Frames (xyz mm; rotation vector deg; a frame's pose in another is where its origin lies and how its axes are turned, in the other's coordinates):
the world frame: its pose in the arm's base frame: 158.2 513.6 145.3 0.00 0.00 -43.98
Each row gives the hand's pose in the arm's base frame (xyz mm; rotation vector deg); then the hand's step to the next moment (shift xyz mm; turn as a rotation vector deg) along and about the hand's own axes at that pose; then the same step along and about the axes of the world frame.
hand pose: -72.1 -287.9 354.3 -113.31 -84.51 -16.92
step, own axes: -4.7 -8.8 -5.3 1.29 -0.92 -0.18
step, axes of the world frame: -2.4 -10.0 4.7 -0.98 0.49 1.16
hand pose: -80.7 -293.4 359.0 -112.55 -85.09 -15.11
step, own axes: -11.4 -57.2 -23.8 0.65 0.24 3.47
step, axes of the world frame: -26.3 -46.2 33.8 -2.02 1.63 -2.41
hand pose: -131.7 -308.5 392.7 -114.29 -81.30 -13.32
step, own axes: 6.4 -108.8 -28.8 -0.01 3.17 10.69
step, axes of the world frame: -68.4 -55.6 70.2 -3.83 4.52 -9.44
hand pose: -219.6 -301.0 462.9 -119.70 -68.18 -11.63
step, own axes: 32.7 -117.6 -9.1 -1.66 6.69 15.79
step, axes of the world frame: -91.1 -12.2 80.9 -3.93 5.87 -15.71
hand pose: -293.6 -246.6 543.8 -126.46 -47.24 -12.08
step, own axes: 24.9 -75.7 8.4 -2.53 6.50 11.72
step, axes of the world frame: -59.7 21.0 49.2 -1.98 3.30 -13.09
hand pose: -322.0 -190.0 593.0 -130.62 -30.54 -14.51
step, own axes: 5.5 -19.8 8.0 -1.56 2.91 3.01
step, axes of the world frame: -16.5 11.5 9.1 0.03 -0.08 -4.47
